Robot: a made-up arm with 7 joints.
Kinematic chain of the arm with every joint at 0, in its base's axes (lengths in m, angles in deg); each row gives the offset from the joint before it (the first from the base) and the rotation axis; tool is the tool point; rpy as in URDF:
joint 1: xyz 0 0 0.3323 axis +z
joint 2: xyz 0 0 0 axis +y
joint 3: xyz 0 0 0.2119 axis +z
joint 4: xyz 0.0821 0 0 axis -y
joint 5: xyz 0.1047 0 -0.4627 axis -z
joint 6: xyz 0 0 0 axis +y
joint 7: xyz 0.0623 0 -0.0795 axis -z
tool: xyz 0 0 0 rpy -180 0 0
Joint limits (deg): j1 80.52..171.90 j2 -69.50..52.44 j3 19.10..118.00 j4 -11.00..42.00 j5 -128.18..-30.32 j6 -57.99..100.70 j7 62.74..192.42
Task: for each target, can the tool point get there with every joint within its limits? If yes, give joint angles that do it. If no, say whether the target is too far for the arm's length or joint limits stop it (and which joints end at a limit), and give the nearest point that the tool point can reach.
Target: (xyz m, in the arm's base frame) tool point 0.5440 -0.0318 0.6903
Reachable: no: joint limits stop it (at a limit: joint 1, joint 2, joint 3) | nearest point 0.2787 -0.2187 0.3595 | short by 0.463 m
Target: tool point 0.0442 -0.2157 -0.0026
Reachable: yes | joints 161.70 26.46 70.57 1.02 -89.32 29.33 156.36
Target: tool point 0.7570 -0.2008 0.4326
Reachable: no: joint limits stop it (at a limit: joint 1, joint 2, joint 3) | nearest point 0.3202 -0.2333 0.3032 | short by 0.457 m
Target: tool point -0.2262 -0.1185 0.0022
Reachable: yes | joints 148.78 5.63 41.79 5.44 -60.77 0.45 147.16
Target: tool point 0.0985 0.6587 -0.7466
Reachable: no: too far | nearest point -0.0778 0.3031 -0.1314 | short by 0.732 m
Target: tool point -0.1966 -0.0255 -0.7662
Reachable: no: too far | nearest point -0.2196 -0.0285 -0.1588 | short by 0.608 m
